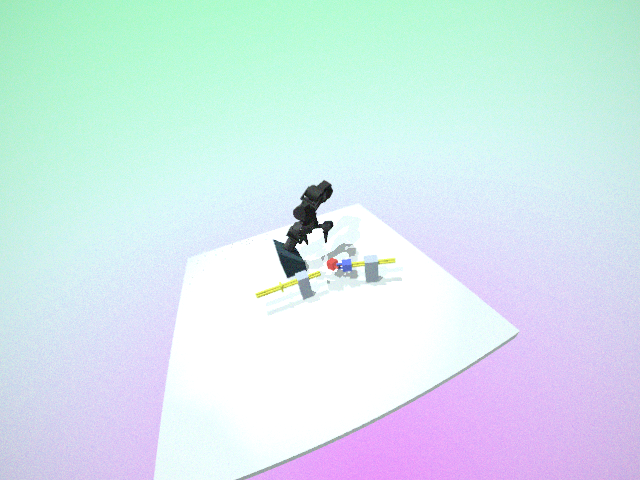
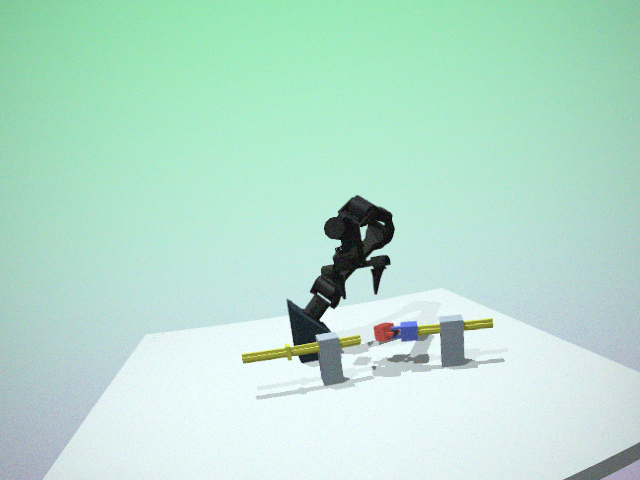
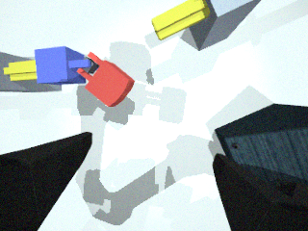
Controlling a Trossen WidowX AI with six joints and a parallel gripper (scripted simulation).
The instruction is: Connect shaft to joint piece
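My gripper tip is now 90 mm above the red square joint piece, 70 mm short of it and 50 mm to the right of it.
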